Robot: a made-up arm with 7 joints.
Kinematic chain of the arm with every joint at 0, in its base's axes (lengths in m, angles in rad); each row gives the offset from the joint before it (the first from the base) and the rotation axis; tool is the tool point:
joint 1: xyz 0 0 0.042 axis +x
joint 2: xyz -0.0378 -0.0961 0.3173 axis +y
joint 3: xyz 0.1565 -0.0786 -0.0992 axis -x
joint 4: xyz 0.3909 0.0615 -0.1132 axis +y
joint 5: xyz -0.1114 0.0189 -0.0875 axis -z
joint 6: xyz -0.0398 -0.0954 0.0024 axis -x
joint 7: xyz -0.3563 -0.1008 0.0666 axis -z
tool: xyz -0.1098 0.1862 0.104
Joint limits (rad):
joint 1: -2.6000..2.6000
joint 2: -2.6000..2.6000
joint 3: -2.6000..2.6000
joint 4: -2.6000..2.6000
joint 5: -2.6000..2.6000
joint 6: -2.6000..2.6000
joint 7: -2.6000..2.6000
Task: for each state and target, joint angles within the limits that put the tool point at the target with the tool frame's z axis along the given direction. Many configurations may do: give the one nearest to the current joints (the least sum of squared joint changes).
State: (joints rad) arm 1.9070 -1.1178 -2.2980 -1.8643 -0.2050 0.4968 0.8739
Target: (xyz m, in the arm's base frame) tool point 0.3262 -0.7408 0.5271 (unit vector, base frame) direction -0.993 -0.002 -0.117
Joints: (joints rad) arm 1.2919 -0.4969 -2.0615 -1.6658 -0.0585 0.4646 0.7899
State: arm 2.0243 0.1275 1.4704 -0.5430 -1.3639 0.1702 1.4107
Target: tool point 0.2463 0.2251 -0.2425 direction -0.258 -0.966 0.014
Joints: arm 2.4498 0.7009 1.1764 -0.5830 -1.2377 0.0479 1.3362
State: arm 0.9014 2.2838 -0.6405 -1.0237 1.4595 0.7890 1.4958
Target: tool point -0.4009 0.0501 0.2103 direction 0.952 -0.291 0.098
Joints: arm 0.8341 1.9239 -0.3988 -0.9714 1.0079 0.3756 1.5673
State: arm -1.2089 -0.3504 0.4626 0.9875 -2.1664 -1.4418 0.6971
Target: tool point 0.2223 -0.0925 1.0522 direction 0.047 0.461 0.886
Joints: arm -0.3885 -1.2340 0.2511 0.4054 -1.5938 -0.8628 0.6081
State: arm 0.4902 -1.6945 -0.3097 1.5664 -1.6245 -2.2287 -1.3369
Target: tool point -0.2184 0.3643 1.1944 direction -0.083 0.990 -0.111
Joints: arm -0.1723 -2.6000 -0.9569 0.9967 -2.2217 -1.9375 -0.8977
